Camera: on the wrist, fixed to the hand. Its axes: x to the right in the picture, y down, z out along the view.
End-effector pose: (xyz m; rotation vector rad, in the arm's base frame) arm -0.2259 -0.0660 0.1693 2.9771 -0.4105 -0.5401
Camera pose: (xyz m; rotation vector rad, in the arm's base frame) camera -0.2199 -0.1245 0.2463 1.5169 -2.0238 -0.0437
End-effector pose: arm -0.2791 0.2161 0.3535 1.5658 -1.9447 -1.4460
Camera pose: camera -0.2654 0.1769 0.4411 -0.2072 -1.7765 -0.6672
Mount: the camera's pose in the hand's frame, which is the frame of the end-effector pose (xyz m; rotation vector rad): -0.0040 0.0650 -0.0718 -0.3050 0.2065 1.6165
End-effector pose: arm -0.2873 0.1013 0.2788 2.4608 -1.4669 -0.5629
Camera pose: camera -0.3096 0.0734 0.3689 0.5373 -2.3154 -0.1042
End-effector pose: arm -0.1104 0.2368 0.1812 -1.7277 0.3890 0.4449
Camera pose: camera -0.1397 0.1538 0.1407 -1.3885 1.9515 1.4988
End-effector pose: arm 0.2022 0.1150 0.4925 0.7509 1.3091 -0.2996
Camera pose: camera 0.1855 0.2083 0.5126 1.3350 0.5627 1.2565
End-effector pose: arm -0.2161 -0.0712 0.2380 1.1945 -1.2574 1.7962
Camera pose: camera -0.2936 -0.0260 0.2012 0.4043 2.0228 -1.8902
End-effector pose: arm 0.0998 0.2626 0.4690 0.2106 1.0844 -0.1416
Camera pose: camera 0.0503 0.3429 0.4467 0.7652 0.8454 1.4997
